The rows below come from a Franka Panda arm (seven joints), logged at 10 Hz.
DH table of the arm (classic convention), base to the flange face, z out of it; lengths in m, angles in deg. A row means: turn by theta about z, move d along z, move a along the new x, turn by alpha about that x. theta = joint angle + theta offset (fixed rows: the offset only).
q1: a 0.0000; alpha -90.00; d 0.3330; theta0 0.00
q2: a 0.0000; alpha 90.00; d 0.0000; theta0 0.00
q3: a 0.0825; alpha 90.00; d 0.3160; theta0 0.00
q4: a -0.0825; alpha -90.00; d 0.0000; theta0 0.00
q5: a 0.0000; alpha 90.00; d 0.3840; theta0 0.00
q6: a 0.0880; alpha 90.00; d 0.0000; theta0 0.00
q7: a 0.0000; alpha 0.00; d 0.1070; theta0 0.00
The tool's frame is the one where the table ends.
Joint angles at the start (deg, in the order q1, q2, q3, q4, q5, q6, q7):
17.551 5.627 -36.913 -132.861 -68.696 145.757 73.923
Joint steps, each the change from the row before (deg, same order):
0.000 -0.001 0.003 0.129 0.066 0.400 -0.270
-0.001 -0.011 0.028 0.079 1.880 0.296 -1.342
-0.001 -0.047 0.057 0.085 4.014 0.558 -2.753
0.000 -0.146 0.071 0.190 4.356 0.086 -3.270
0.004 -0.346 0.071 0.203 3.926 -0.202 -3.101
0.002 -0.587 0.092 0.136 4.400 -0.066 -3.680
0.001 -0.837 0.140 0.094 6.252 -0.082 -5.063
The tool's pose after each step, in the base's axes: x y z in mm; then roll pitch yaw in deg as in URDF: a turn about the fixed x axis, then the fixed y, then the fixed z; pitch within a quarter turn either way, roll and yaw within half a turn. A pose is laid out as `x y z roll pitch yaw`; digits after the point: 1 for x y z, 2 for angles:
500.1 -162.1 317.0 149.46 -33.80 -26.10
501.2 -161.6 318.2 150.50 -33.21 -26.85
503.1 -160.8 320.2 152.73 -31.94 -28.53
505.0 -161.0 323.5 154.66 -30.45 -30.06
506.5 -161.7 328.0 156.31 -29.12 -31.31
507.8 -162.0 334.1 158.40 -27.65 -32.41
508.9 -162.4 341.9 161.54 -25.58 -33.90

